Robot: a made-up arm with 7 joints. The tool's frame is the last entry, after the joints. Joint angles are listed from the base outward.
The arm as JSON. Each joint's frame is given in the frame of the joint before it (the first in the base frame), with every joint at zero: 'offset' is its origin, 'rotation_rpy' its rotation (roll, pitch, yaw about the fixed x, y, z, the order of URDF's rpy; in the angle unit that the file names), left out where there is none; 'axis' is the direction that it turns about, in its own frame. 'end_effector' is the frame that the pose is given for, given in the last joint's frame.
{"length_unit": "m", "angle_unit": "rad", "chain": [
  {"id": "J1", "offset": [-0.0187, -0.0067, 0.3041], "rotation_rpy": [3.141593, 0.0, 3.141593], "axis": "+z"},
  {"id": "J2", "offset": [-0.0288, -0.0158, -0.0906], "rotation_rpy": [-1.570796, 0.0, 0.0], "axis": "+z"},
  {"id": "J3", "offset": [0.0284, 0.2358, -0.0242], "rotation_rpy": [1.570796, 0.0, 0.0], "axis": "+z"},
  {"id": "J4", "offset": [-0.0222, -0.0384, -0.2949], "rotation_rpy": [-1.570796, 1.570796, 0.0], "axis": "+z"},
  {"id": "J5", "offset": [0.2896, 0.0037, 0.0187], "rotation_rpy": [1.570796, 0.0, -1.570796], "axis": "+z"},
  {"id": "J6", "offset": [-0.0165, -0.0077, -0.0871], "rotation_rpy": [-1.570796, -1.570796, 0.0], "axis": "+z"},
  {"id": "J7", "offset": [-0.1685, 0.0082, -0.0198], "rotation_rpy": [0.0, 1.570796, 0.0], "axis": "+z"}
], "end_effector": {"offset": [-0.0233, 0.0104, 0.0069], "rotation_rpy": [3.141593, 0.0, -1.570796]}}
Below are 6 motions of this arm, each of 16 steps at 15 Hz.
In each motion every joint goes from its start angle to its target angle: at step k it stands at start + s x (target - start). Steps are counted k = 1, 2, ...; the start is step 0. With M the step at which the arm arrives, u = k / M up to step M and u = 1 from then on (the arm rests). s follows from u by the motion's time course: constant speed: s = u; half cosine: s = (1 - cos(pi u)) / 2; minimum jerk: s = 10 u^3 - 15 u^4 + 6 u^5.
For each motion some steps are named. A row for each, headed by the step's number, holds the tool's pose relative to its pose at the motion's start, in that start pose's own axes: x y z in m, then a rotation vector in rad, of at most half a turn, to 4 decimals.
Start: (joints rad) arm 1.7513 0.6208 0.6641 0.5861 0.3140 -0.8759 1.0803
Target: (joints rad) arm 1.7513 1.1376 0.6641 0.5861 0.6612 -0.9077 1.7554
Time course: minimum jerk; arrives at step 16
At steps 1, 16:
1: -0.0006 0.0010 -0.0002 -0.0012 -0.0010 -0.0016
16: -0.2686 0.3999 -0.2185 -0.3124 -0.6432 -0.6369

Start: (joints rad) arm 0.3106 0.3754 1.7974 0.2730 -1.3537 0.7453 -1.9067
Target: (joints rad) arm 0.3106 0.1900 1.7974 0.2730 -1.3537 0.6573 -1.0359
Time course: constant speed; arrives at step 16
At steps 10, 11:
10: -0.0070 0.1003 -0.0747 -0.1579 -0.0069 -0.4880
11: -0.0080 0.1095 -0.0828 -0.1737 -0.0125 -0.5366

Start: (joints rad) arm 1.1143 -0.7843 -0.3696 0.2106 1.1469 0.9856 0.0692
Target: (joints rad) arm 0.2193 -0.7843 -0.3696 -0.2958 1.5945 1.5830 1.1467
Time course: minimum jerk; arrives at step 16
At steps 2, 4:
2: 0.0061 -0.0083 0.0035 0.0027 0.0116 -0.0033
4: 0.0427 -0.0519 0.0228 0.0120 0.0784 -0.0206

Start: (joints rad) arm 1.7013 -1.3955 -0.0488 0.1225 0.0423 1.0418 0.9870
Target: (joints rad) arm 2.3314 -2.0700 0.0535 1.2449 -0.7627 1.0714 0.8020
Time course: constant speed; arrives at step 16
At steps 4, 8, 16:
4: -0.1255 0.1070 -0.0547 -0.2086 -0.0669 -0.0149
8: -0.2101 0.2339 -0.1272 -0.4139 -0.0841 -0.0036
16: -0.2537 0.4964 -0.3026 -0.7793 -0.0015 0.1000

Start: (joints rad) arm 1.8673 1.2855 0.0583 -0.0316 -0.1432 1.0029 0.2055
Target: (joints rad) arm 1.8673 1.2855 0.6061 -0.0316 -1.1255 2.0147 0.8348
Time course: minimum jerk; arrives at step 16
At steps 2, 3, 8, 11, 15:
2: 0.0025 0.0016 0.0001 -0.0093 0.0147 -0.0066
3: 0.0076 0.0048 0.0000 -0.0290 0.0442 -0.0204
8: 0.0729 0.0527 -0.0261 -0.3786 0.4001 -0.2463
11: 0.1084 0.0805 -0.0699 -0.7024 0.5826 -0.4365
15: 0.1229 0.0900 -0.1006 -0.9041 0.6554 -0.5483

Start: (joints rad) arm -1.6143 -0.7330 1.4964 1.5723 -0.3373 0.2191 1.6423
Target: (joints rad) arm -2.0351 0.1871 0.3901 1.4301 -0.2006 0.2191 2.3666
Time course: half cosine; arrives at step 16
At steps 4, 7, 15, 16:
4: -0.1596 0.0700 0.0311 -0.0843 -0.1640 -0.2886
7: -0.4040 0.2648 0.0222 -0.2183 -0.4958 -0.7581
15: -0.6329 0.8317 -0.3165 -0.4401 -1.4930 -1.5556
16: -0.6321 0.8398 -0.3248 -0.4427 -1.5120 -1.5638

